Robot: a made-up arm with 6 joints. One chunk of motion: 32 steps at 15 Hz.
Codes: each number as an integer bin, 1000 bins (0 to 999) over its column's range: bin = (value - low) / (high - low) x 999, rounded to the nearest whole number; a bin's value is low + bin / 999 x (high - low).
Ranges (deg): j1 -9..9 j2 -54..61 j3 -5..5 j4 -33..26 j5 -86..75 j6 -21..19
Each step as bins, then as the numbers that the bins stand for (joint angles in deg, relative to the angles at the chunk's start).
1 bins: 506 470 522 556 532 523
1 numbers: 0.12 0.10 0.23 -0.16 -0.26 -0.06
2 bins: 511 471 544 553 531 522
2 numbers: 0.21 0.22 0.45 -0.34 -0.42 -0.10
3 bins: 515 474 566 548 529 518
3 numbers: 0.28 0.56 0.67 -0.64 -0.75 -0.26
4 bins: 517 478 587 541 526 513
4 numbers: 0.32 1.03 0.88 -1.05 -1.23 -0.46
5 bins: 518 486 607 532 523 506
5 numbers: 0.33 1.95 1.08 -1.58 -1.71 -0.74
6 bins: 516 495 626 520 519 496
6 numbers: 0.30 2.98 1.27 -2.29 -2.36 -1.14
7 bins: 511 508 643 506 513 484
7 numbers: 0.21 4.48 1.44 -3.12 -3.32 -1.62
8 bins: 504 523 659 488 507 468
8 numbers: 0.08 6.21 1.60 -4.18 -4.29 -2.26
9 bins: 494 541 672 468 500 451
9 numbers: -0.10 8.28 1.73 -5.36 -5.42 -2.94
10 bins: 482 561 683 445 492 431
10 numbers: -0.32 10.58 1.84 -6.72 -6.71 -3.74
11 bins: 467 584 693 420 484 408
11 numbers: -0.59 13.23 1.94 -8.20 -8.00 -4.66
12 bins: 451 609 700 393 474 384
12 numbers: -0.87 16.11 2.01 -9.79 -9.61 -5.62
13 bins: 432 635 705 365 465 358
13 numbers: -1.22 19.10 2.06 -11.44 -11.06 -6.67
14 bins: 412 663 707 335 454 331
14 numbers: -1.58 22.32 2.08 -13.22 -12.83 -7.75
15 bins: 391 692 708 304 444 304
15 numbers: -1.95 25.66 2.09 -15.05 -14.44 -8.83
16 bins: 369 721 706 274 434 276
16 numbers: -2.35 29.00 2.07 -16.82 -16.06 -9.95
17 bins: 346 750 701 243 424 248
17 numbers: -2.77 32.34 2.02 -18.65 -17.67 -11.07
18 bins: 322 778 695 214 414 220
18 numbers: -3.20 35.56 1.96 -20.36 -19.28 -12.19
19 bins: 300 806 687 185 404 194
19 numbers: -3.59 38.78 1.88 -22.07 -20.89 -13.23
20 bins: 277 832 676 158 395 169
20 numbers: -4.01 41.78 1.77 -23.67 -22.34 -14.23
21 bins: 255 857 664 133 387 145
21 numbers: -4.41 44.65 1.65 -25.15 -23.63 -15.19
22 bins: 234 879 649 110 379 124
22 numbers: -4.78 47.19 1.50 -26.50 -24.92 -16.04
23 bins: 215 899 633 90 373 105
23 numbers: -5.13 49.49 1.34 -27.68 -25.89 -16.80
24 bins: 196 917 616 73 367 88
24 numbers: -5.47 51.56 1.17 -28.69 -26.85 -17.48
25 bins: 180 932 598 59 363 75
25 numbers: -5.76 53.29 0.99 -29.52 -27.50 -18.00
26 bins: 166 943 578 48 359 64
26 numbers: -6.01 54.55 0.79 -30.17 -28.14 -18.44
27 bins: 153 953 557 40 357 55
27 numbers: -6.24 55.70 0.58 -30.64 -28.47 -18.80
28 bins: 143 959 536 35 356 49
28 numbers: -6.42 56.40 0.37 -30.93 -28.63 -19.04
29 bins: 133 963 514 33 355 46
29 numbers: -6.60 56.86 0.15 -31.05 -28.79 -19.16
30 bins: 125 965 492 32 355 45
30 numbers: -6.75 57.09 -0.08 -31.11 -28.79 -19.20
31 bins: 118 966 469 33 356 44
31 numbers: -6.87 57.20 -0.31 -31.05 -28.63 -19.24
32 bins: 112 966 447 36 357 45
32 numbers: -6.98 57.20 -0.53 -30.87 -28.47 -19.20
